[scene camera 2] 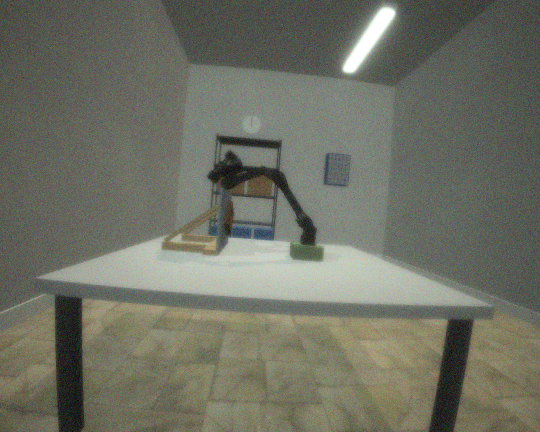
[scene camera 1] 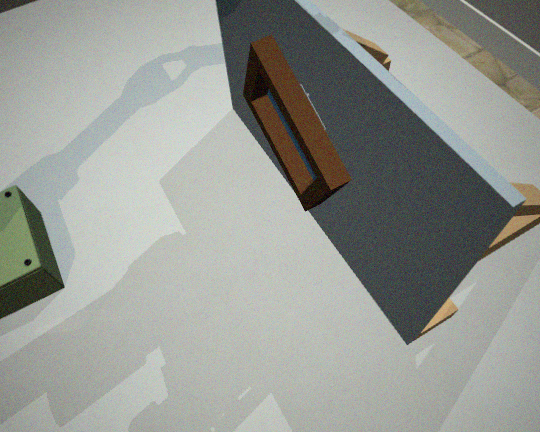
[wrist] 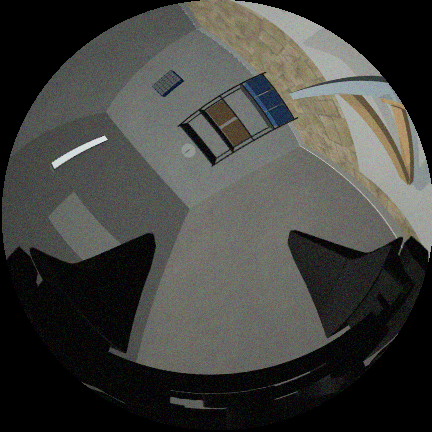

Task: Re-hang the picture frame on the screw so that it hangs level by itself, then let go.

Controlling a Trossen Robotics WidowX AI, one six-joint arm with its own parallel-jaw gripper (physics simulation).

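Pixels of known places: gripper, fingertip midpoint: [wrist: 223, 239]; arm's base at its link origin: [scene camera 2: 307, 244].
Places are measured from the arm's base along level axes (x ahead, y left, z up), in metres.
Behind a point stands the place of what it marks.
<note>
The brown picture frame [scene camera 1: 300, 110] @(y -0.162, x 0.402, z 0.151 m) [scene camera 2: 228, 217] @(y -0.044, x 0.403, z 0.103 m) is against the dark face of the upright panel [scene camera 1: 400, 210] [scene camera 2: 222, 220] @(y -0.036, x 0.421, z 0.087 m). In scene camera 1 its long sides do not run parallel to the panel's edges; it looks tilted, with the near end lower. Thin pale marks show just behind its upper bar; I cannot tell whether they are a hanging wire. The screw cannot be made out. My gripper [wrist: 223, 239] @(y -0.191, x 0.472, z 0.386 m) [scene camera 2: 212, 176] is open and empty, above the panel's top edge and higher than the frame. The frame does not show in the wrist view.
Wooden braces [scene camera 1: 515, 227] @(y -0.338, x 0.626, z -0.030 m) [scene camera 2: 187, 246] @(y 0.050, x 0.577, z -0.043 m) [wrist: 385, 135] @(y -0.304, x 0.529, z 0.101 m) stand behind the panel on the white table [scene camera 2: 260, 280] @(y 0.469, x 0.247, z -0.068 m). The arm's green base block [scene camera 1: 17, 240] @(y -0.031, x 0.058, z 0.001 m) [scene camera 2: 306, 251] @(y 0.062, x 0.017, z -0.025 m) is on the frame's side of the panel. A shelf unit [scene camera 2: 248, 141] stands at the far wall.
</note>
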